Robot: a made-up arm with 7 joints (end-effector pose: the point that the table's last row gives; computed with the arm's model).
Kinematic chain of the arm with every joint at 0, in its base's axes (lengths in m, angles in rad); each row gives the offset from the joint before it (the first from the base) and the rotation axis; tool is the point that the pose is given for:
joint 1: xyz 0 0 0.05 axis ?
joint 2: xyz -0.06 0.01 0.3 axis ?
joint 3: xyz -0.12 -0.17 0 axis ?
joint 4: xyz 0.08 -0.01 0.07 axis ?
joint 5: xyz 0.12 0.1 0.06 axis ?
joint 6: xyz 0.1 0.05 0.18 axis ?
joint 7: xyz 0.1 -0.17 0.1 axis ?
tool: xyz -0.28 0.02 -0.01
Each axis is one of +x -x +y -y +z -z.
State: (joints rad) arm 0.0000 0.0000 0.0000 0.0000 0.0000 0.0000 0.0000
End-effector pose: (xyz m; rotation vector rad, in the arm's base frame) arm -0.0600 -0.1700 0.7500 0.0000 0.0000 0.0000
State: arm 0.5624 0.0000 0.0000 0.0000 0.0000 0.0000 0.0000
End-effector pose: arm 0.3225 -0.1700 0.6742 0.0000 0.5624 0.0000
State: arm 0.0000 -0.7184 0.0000 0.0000 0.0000 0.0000 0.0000
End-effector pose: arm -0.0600 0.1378 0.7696 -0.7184 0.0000 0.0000
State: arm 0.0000 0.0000 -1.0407 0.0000 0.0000 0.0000 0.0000
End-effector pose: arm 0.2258 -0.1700 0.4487 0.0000 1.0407 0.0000
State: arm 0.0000 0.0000 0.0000 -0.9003 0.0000 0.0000 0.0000
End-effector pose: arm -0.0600 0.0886 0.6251 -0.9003 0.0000 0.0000
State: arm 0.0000 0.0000 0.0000 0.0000 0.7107 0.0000 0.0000
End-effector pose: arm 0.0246 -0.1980 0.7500 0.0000 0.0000 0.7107
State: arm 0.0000 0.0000 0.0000 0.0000 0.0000 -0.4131 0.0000
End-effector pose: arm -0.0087 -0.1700 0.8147 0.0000 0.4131 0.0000
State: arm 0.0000 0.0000 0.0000 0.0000 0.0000 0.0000 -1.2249
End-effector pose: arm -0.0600 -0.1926 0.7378 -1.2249 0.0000 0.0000
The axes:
joint 1: +y
joint 2: +x
joint 3: -y
joint 4: +x
joint 5: +z
joint 6: -y
joint 7: +x

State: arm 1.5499 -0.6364 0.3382 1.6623 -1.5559 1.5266 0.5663
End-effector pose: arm 0.6061 -0.0778 0.2036 -0.5556 0.3675 -1.0128
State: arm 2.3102 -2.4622 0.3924 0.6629 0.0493 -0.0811 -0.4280
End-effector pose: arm 0.3243 0.5404 0.0027 -0.5405 1.1093 2.5156
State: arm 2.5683 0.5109 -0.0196 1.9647 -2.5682 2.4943 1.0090
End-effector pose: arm 0.3112 -0.2775 -0.0999 -0.8761 2.3318 -0.9452
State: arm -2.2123 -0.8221 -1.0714 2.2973 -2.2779 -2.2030 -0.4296
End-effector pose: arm -0.2385 -0.2929 -0.5872 -1.5680 -1.1198 -2.2630
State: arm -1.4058 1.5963 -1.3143 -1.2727 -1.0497 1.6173 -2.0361
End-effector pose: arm -0.1906 0.0825 -0.0041 -0.3447 -1.7453 -2.1577
